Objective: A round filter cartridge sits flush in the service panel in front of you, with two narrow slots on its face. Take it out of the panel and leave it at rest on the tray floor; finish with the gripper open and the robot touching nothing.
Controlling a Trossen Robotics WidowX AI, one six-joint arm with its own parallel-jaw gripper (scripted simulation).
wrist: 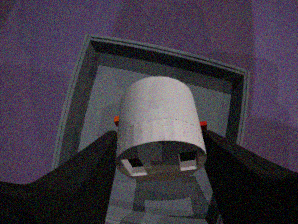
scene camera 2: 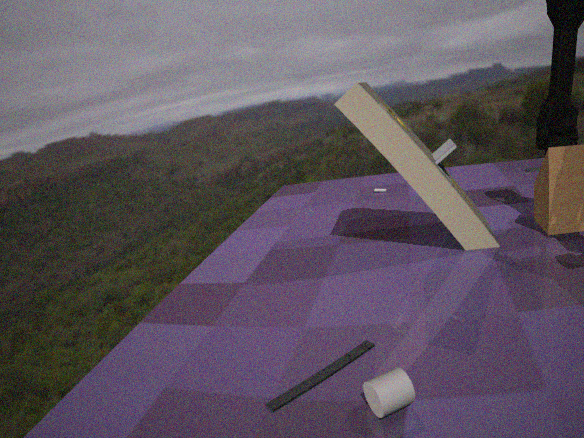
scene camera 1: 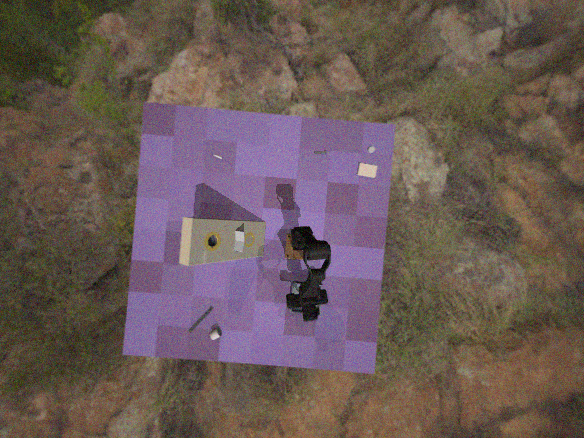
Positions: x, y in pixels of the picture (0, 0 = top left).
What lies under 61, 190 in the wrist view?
My gripper.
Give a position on a tan service panel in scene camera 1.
At 204, 240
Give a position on a round white filter cartridge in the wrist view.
At 159, 138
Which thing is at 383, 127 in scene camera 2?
A tan service panel.
